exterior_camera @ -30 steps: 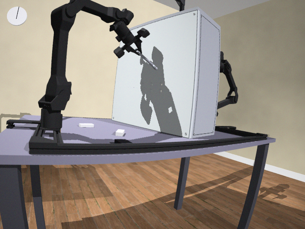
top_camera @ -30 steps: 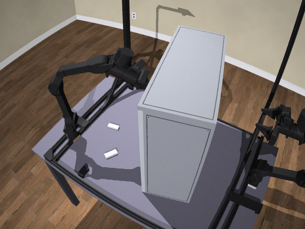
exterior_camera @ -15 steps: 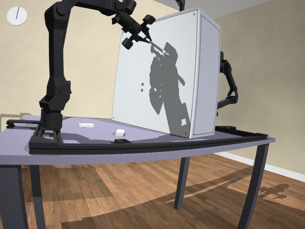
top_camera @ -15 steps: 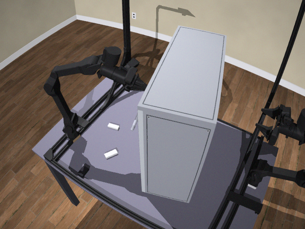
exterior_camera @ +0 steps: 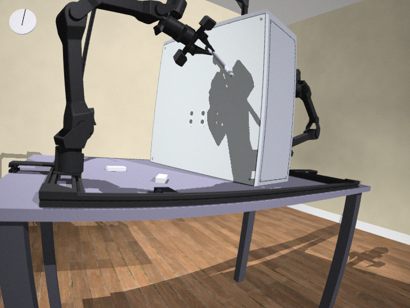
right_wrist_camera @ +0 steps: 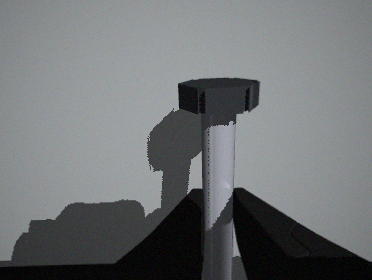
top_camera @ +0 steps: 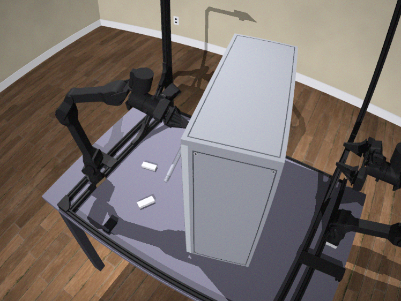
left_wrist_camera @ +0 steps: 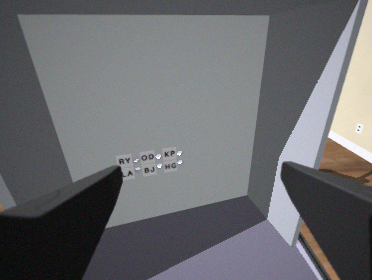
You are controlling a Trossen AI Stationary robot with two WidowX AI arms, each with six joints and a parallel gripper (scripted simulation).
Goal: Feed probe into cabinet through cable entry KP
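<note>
Right now the probe is 50 mm below my right hand, 50 mm ahead of it and 20 mm to the left of it. Also, from my right hand: black block (420 mm below, 240 mm to the right, 190 mm ahead).
</note>
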